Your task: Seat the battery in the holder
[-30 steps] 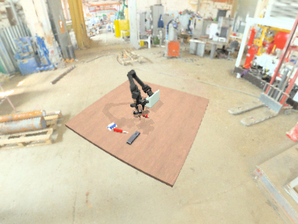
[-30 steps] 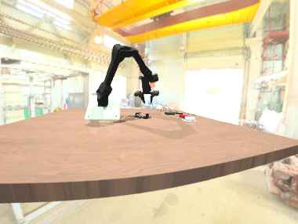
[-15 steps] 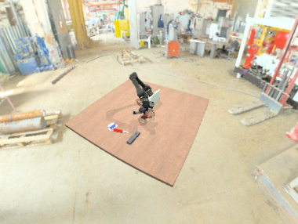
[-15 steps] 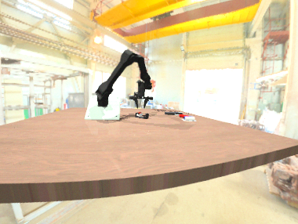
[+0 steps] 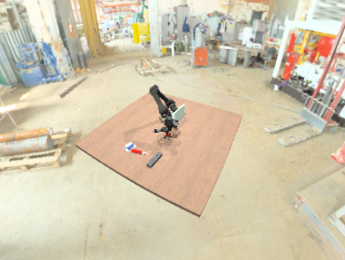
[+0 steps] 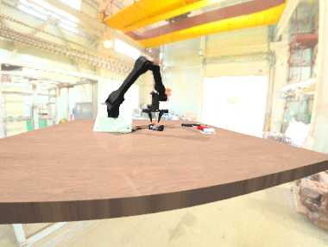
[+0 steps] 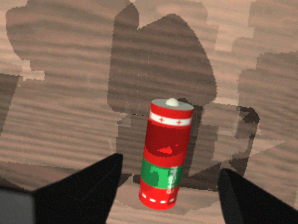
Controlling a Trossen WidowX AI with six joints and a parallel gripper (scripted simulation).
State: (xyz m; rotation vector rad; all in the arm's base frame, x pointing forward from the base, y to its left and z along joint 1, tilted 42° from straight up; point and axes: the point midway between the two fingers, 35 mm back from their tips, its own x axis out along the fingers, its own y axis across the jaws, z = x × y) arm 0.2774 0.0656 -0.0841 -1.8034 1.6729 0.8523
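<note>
Now: gripper tip 2 cm above the battery. Also, from my gripper tip: red-handled tool: 32 cm ahead, 7 cm to the right, 2 cm below.
</note>
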